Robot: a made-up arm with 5 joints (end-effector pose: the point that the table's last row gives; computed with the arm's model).
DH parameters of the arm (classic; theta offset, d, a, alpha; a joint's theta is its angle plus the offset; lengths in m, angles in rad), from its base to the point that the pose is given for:
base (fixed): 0 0.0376 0 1.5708
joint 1: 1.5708 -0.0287 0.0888 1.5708
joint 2: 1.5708 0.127 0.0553 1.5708
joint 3: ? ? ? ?
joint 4: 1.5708 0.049 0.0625 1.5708
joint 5: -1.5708 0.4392 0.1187 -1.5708
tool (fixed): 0 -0.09 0 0
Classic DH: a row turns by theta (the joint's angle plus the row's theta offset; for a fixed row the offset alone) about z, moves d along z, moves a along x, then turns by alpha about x.
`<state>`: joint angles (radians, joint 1 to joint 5).
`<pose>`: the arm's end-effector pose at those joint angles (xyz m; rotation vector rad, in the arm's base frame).
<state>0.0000 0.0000 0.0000 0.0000 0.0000</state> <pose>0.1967 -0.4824 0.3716 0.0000 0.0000 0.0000</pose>
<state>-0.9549 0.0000 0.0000 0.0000 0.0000</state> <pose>0.3863 -0.4824 0.0700 0.0000 0.9549 0.0000</pose>
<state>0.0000 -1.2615 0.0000 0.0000 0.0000</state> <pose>0.1967 0.1067 0.6879 -1.2615 0.0000 0.0000</pose>
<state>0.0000 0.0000 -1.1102 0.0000 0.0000</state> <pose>-0.2503 -0.2916 0.3716 0.0000 0.0000 -1.1102</pose>
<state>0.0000 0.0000 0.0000 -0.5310 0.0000</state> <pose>0.1967 -0.4080 0.1530 0.5310 0.0000 0.0000</pose>
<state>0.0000 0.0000 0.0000 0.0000 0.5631</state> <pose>0.2264 -0.4824 0.4489 0.0000 -0.5631 0.0000</pose>
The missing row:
joint 3: 0 0.2727 0.0166 1.5708
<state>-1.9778 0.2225 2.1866 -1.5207 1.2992</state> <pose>-0.1337 0.1727 -0.1692 2.0161 1.7873 -1.1787</pose>
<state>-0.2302 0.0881 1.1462 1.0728 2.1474</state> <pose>0.3353 -0.1447 0.8175 0.7697 -2.1926 1.5173</pose>
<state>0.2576 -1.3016 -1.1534 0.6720 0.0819</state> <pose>-0.3017 0.4686 0.4714 -1.6269 -0.6108 -1.4437</pose>
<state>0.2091 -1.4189 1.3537 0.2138 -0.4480</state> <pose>0.5126 0.3022 0.4206 -1.7120 1.0116 0.7419</pose>
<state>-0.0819 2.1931 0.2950 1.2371 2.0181</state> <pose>0.0672 -0.5704 -0.3421 0.5318 -2.0600 -1.0357</pose>
